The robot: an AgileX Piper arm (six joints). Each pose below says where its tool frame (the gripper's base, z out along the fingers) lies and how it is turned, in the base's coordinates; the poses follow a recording.
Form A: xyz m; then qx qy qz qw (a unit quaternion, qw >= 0).
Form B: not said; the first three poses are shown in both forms.
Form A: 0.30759, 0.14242, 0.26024, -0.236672, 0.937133, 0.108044, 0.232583
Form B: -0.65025, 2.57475, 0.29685, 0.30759, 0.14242, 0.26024
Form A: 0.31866, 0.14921, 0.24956, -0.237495, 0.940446, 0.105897, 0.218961
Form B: -0.65721, 2.60244, 0.29304, 0.31866, 0.14921, 0.24956
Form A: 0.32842, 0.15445, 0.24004, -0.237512, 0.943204, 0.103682, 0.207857
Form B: -0.66114, 2.62552, 0.28861, 0.32842, 0.15445, 0.24004
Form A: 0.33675, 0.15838, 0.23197, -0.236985, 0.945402, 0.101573, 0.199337
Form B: -0.66269, 2.64368, 0.28403, 0.33675, 0.15838, 0.23197
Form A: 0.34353, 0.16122, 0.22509, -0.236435, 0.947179, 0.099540, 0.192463
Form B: -0.66361, 2.65847, 0.27938, 0.34353, 0.16122, 0.22509
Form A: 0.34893, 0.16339, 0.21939, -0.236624, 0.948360, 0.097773, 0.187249
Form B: -0.66602, 2.66931, 0.27520, 0.34893, 0.16339, 0.21939
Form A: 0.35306, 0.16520, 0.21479, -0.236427, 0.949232, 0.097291, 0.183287
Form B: -0.66689, 2.67752, 0.27443, 0.35306, 0.16520, 0.21479
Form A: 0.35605, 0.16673, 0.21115, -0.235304, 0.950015, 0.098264, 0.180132
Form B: -0.66487, 2.68433, 0.27765, 0.35605, 0.16673, 0.21115
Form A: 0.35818, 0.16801, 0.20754, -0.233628, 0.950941, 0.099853, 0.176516
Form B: -0.66144, 2.69226, 0.28270, 0.35818, 0.16801, 0.20754
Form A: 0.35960, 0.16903, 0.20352, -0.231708, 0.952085, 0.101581, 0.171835
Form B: -0.65769, 2.70242, 0.28833, 0.35960, 0.16903, 0.20352
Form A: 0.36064, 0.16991, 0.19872, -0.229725, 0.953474, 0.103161, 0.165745
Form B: -0.65425, 2.71545, 0.29380, 0.36064, 0.16991, 0.19872
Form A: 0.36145, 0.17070, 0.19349, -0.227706, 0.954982, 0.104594, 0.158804
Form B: -0.65099, 2.73021, 0.29903, 0.36145, 0.17070, 0.19349
